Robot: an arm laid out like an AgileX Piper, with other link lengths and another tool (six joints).
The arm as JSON. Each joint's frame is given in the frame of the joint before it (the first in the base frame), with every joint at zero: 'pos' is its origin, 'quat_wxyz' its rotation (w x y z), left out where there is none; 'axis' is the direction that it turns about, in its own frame. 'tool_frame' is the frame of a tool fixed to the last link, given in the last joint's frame.
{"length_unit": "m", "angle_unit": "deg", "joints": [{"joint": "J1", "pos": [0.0, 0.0, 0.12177], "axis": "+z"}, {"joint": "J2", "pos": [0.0, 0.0, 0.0], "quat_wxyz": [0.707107, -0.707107, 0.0, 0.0], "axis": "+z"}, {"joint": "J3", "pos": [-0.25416, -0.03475, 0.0], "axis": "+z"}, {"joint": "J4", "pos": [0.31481, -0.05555, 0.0], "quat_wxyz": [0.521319, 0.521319, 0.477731, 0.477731], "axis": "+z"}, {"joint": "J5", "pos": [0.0, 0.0, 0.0], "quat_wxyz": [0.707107, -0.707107, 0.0, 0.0], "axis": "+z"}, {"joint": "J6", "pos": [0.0, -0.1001, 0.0], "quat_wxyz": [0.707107, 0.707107, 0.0, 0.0], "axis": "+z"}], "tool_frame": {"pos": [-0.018, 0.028, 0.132], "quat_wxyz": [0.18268, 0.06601, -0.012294, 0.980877]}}
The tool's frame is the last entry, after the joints.
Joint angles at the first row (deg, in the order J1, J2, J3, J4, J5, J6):
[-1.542, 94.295, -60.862, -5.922, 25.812, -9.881]
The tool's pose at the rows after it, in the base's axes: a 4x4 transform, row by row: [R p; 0 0 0 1], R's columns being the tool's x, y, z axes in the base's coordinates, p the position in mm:
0.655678 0.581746 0.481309 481.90; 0.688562 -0.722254 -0.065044 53.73; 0.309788 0.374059 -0.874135 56.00; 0 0 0 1
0.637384 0.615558 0.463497 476.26; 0.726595 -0.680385 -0.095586 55.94; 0.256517 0.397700 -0.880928 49.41; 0 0 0 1
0.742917 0.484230 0.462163 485.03; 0.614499 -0.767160 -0.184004 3.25; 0.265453 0.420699 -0.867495 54.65; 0 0 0 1
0.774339 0.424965 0.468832 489.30; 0.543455 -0.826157 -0.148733 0.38; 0.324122 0.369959 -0.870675 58.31; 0 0 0 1
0.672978 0.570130 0.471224 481.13; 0.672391 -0.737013 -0.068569 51.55; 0.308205 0.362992 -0.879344 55.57; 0 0 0 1
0.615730 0.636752 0.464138 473.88; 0.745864 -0.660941 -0.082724 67.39; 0.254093 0.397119 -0.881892 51.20; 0 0 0 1
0.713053 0.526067 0.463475 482.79; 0.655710 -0.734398 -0.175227 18.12; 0.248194 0.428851 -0.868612 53.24; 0 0 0 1
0.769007 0.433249 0.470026 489.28; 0.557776 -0.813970 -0.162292 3.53; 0.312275 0.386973 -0.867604 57.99; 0 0 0 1
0.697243 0.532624 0.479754 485.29; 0.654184 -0.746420 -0.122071 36.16; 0.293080 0.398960 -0.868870 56.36; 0 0 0 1
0.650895 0.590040 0.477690 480.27; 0.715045 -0.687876 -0.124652 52.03; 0.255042 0.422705 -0.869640 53.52; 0 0 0 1
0.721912 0.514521 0.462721 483.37; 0.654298 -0.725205 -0.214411 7.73; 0.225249 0.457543 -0.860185 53.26; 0 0 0 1
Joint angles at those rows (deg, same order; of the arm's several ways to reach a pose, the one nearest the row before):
[2.399, 94.449, -60.624, 0.526, 26.735, -21.126]
[3.676, 94.698, -60.623, -3.943, 28.018, -19.460]
[-0.930, 94.445, -60.741, -11.321, 27.598, -9.166]
[-2.237, 94.445, -60.741, -6.715, 26.586, -8.789]
[2.276, 94.445, -60.741, 0.000, 27.404, -19.518]
[4.972, 94.445, -60.741, -3.498, 28.504, -20.268]
[0.910, 94.446, -60.742, -11.620, 28.009, -10.364]
[-1.307, 94.446, -60.742, -9.364, 26.698, -6.809]
[1.877, 94.446, -60.742, -6.610, 26.820, -13.133]
[4.207, 94.446, -60.742, -8.534, 27.610, -14.352]
[0.703, 94.445, -60.741, -16.126, 28.285, -7.065]

